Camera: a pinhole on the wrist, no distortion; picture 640 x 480 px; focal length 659.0 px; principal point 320.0 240.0 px. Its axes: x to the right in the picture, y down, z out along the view. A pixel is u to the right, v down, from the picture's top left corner.
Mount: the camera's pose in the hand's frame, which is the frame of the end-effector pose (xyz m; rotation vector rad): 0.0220 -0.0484 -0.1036 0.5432 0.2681 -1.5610
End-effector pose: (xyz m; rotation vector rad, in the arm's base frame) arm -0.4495 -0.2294 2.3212 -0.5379 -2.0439 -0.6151
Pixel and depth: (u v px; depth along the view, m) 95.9 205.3 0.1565
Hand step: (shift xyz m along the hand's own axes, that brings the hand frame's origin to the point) -0.0141 -0.0778 0.0552
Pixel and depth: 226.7 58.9 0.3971
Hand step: -0.1554 -0.1848 0.2466
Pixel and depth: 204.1 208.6 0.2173
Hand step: -0.0266 -0.1203 0.0995
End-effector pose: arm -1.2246 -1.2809 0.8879 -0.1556 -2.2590 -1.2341
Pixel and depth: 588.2 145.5 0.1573
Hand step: -0.0268 -0.1791 -0.0041
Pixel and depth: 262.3 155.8 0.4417
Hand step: -0.1111 -0.2258 0.2845
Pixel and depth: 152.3 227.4 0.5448
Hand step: -0.0851 -0.1925 0.4292
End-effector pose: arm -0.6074 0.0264 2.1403 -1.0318 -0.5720 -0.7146
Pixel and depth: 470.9 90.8 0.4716
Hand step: -0.1640 -0.3642 0.2298
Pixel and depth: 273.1 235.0 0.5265
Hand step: -0.0743 -0.2721 0.3647
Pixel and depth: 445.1 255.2 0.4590
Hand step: -0.0465 -0.3487 0.2478
